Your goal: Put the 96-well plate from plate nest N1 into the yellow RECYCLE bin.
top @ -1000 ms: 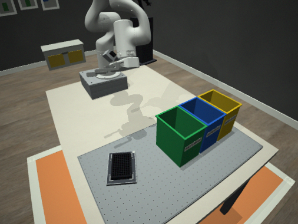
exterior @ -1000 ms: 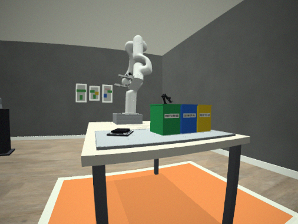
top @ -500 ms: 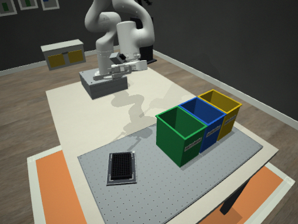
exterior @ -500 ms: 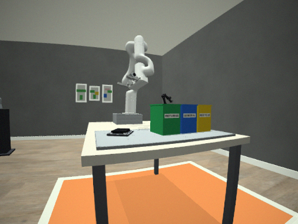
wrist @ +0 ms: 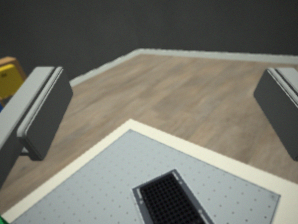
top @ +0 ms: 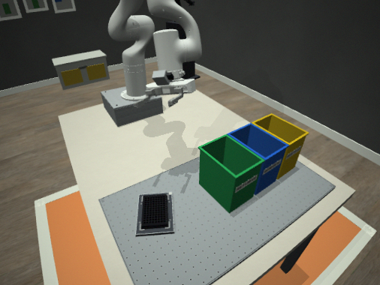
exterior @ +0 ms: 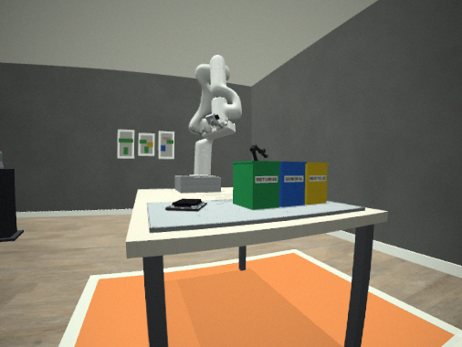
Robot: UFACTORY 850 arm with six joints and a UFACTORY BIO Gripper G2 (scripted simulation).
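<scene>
Now: hand 90 mm short of the black 96-well plate, 110 mm to the left of it and 320 mm above it. Also, from my hand: plate nest N1: 90 mm ahead, 110 mm to the right, 330 mm below; blue bin: 210 mm ahead, 270 mm to the left, 250 mm below; green bin: 190 mm ahead, 140 mm to the left, 250 mm below.
</scene>
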